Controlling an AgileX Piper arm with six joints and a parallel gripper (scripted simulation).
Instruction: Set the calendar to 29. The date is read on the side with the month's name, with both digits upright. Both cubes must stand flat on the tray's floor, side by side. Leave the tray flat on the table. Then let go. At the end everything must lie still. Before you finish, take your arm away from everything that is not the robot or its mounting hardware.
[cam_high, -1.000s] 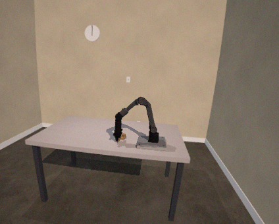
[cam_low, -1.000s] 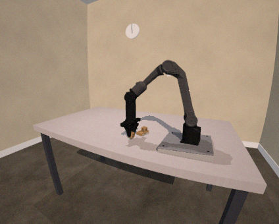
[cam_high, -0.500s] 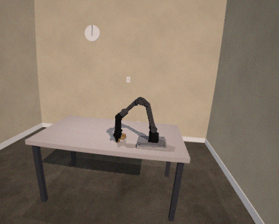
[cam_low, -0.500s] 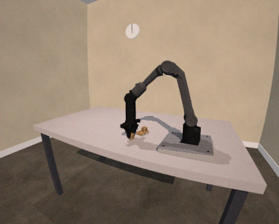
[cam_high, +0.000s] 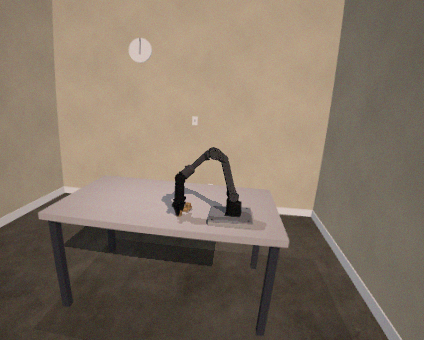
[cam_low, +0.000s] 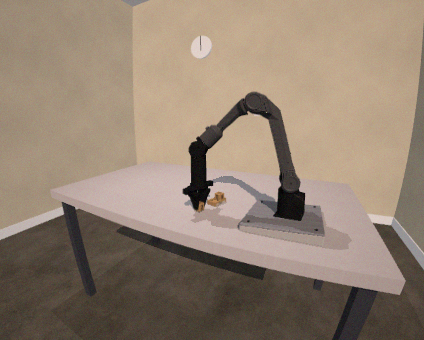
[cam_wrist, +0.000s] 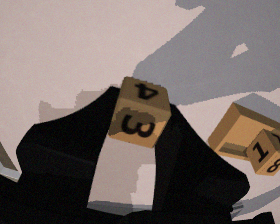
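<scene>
The wooden digit cube is right at my hand. From my hand the other things lie so: wooden tray: 110 mm to the right, 20 mm behind, 10 mm below.
</scene>
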